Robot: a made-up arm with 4 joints. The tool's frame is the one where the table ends.
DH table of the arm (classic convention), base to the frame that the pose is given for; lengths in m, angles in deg. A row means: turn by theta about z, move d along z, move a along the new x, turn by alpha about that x. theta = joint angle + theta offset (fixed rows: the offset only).
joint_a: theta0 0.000; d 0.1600; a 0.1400; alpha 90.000
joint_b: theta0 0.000; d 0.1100; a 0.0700; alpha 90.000
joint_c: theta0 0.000; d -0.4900; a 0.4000; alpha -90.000
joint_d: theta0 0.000; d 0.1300; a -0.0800; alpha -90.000
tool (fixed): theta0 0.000; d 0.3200; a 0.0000; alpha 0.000
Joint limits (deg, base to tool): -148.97..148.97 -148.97..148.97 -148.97..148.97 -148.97..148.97
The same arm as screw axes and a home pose.
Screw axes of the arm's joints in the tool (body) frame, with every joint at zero. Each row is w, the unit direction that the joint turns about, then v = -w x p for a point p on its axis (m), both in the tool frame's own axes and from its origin. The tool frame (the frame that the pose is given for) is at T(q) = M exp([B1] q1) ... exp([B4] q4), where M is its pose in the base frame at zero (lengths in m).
B1 = (0, 0, 1, 0.24, 0.53, 0)
B2 = (0, -1, 0, -0.81, 0, 0.39)
B3 = (0, 0, -1, -0.13, -0.32, 0)
B4 = (0, -1, 0, -0.32, 0, -0.08)
M: xyz 0.53 -0.24 0.97 (m) quaternion w x y z 1 0 0 0
Joint limits (deg, base to tool): -148.97..148.97 -148.97..148.97 -148.97..148.97 -148.97..148.97

